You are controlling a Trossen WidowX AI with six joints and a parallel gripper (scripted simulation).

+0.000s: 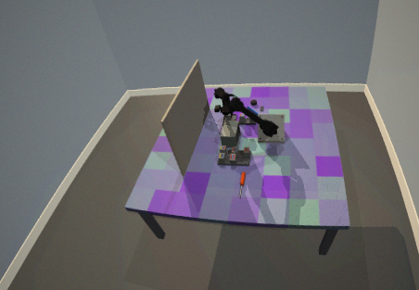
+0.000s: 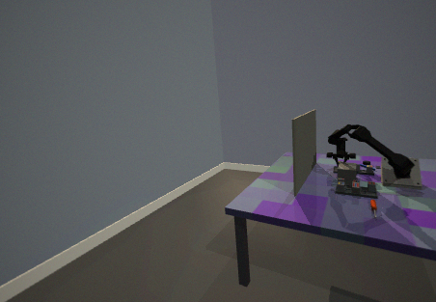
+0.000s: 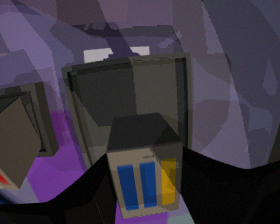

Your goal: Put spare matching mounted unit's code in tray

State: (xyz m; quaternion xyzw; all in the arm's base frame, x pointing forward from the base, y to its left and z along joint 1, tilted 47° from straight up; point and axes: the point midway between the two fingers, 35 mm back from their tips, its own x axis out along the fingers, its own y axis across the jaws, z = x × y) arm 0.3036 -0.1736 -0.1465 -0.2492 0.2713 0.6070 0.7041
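My gripper tip is 20 mm below the dark block. The rest, counted from my gripper tip: beige board (220 mm ahead, 200 mm above, 180 mm to the left); mounted unit (220 mm to the left, 20 mm behind, 20 mm above).
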